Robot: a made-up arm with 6 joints.
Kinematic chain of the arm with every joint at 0, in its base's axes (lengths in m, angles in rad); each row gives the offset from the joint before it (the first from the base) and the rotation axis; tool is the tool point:
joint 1: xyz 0 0 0.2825 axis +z
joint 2: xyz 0 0 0 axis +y
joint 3: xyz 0 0 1.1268 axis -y
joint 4: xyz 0 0 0 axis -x
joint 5: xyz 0.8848 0 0 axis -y
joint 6: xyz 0 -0.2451 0 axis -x
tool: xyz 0 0 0
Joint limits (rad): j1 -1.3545..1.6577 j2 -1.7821..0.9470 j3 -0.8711..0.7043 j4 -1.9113..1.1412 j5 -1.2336..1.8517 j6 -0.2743..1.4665
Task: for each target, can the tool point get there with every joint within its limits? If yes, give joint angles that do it. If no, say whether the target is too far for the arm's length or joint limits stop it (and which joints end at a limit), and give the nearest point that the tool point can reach.
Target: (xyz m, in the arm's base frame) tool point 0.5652 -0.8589 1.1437
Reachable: yes | joints -0.8379 0.1321 -0.3662 0.8885 1.3177 0.7305
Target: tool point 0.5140 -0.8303 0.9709
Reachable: yes | joints -0.9575 0.1459 -0.0752 -1.3336 0.9786 -0.0231
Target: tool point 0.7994 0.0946 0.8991
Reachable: yes | joints 0.3135 0.0373 -0.3508 -0.8782 1.5446 1.0081
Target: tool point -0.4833 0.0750 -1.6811
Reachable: no: joint limits stop it (at a limit: joint 1, joint 2, joint 4) | nearest point -0.1378 0.6388 0.0658 | short by 1.868 m
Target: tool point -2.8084 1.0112 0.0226
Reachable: no: too far | nearest point -1.8270 0.6578 0.4086 | short by 1.112 m
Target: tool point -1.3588 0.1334 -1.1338
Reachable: no: joint limits stop it (at a limit: joint 2, joint 3, joint 4) | nearest point -1.9325 0.1897 0.4086 | short by 1.647 m
